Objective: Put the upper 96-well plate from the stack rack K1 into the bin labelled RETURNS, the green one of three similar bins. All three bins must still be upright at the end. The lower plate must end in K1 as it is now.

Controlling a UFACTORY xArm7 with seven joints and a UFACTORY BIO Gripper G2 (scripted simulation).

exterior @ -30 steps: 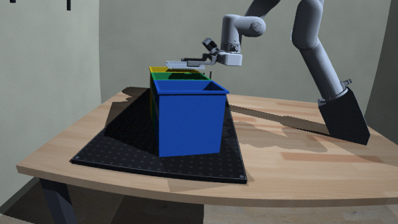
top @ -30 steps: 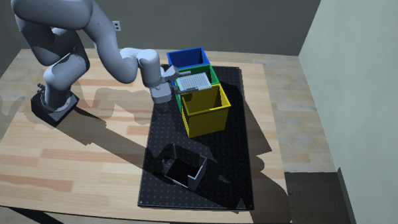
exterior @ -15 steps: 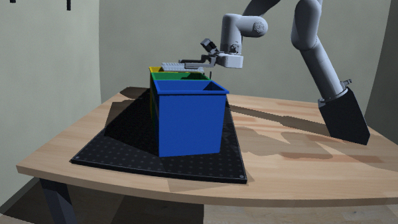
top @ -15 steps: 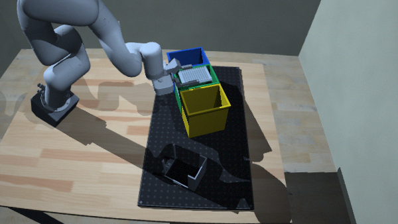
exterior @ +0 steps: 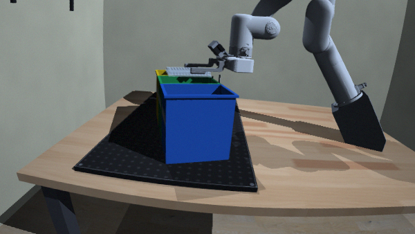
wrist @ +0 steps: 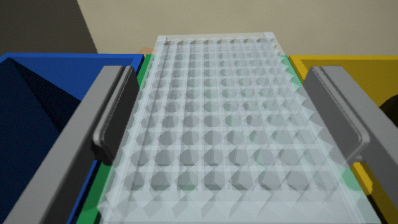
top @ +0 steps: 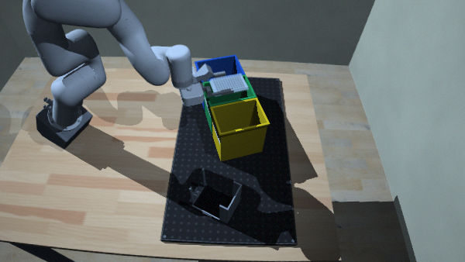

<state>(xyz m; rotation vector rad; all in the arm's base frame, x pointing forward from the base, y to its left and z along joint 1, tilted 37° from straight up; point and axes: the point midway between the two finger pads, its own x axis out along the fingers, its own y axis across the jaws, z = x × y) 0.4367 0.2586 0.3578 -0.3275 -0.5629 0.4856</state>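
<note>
Now: hand 20 mm short of the 96-well plate, 10 mm to the right of it and 10 mm above it. From my hand the other things lie so: blue bin 130 mm to the left, 130 mm below, 40 mm behind; yellow bin 130 mm below, 120 mm to the right, 70 mm ahead; green bin 130 mm below, 20 mm ahead, 10 mm to the left.
</note>
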